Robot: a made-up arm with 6 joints. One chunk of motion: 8 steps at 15 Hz.
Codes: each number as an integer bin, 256 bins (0 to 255) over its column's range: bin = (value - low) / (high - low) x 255, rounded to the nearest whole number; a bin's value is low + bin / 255 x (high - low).
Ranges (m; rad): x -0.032..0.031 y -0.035..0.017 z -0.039..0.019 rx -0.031..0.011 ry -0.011..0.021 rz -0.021..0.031
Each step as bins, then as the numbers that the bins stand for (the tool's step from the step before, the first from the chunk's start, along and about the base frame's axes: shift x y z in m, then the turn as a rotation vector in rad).
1 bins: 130 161 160 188 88 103
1 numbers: 0.00012 -0.00217 -0.00261 -0.00004 0.00004 0.00000
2 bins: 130 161 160 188 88 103
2 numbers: 0.00012 -0.00217 -0.00261 -0.00004 0.00004 0.00000
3 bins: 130 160 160 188 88 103
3 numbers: 0.00012 -0.00237 -0.00261 -0.00004 0.00004 0.00000
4 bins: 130 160 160 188 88 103
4 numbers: 0.00012 -0.00237 -0.00261 -0.00004 0.00004 0.00000
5 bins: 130 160 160 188 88 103
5 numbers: 0.00012 -0.00237 -0.00261 -0.00004 0.00004 0.00000
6 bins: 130 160 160 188 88 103
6 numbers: 0.00012 -0.00237 -0.00261 -0.00004 0.00004 0.00000
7 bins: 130 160 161 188 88 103
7 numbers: 0.00012 -0.00237 -0.00238 -0.00004 0.00004 0.00000
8 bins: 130 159 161 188 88 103
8 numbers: 0.00012 -0.00258 -0.00238 -0.00004 0.00004 0.00000
